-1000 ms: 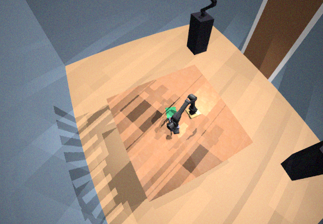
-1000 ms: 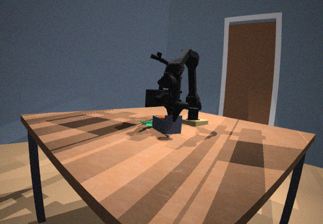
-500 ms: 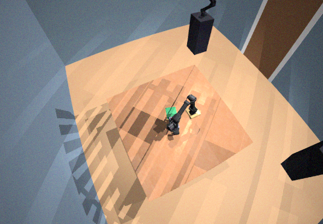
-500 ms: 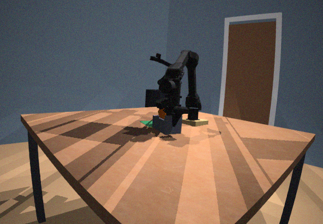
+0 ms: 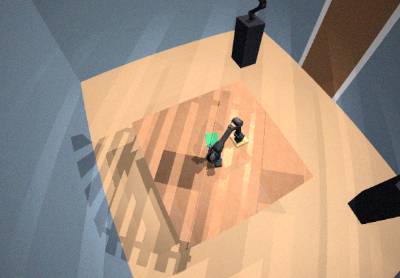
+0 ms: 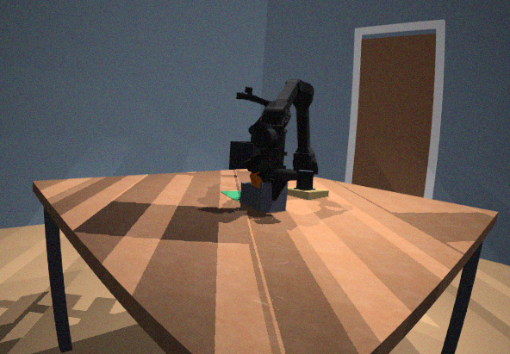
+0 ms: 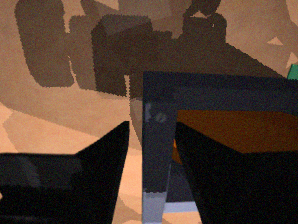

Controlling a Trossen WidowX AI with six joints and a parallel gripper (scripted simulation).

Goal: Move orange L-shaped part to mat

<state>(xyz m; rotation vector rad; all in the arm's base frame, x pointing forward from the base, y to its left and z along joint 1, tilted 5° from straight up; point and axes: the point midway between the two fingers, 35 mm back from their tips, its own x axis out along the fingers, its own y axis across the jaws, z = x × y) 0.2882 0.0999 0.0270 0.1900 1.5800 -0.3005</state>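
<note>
The orange L-shaped part lies 5 cm to the right of my gripper tip, 2 cm behind it and 1 cm above it. Also, from my gripper tip: green mat 21 cm to the right, 7 cm behind, 5 cm below.
</note>
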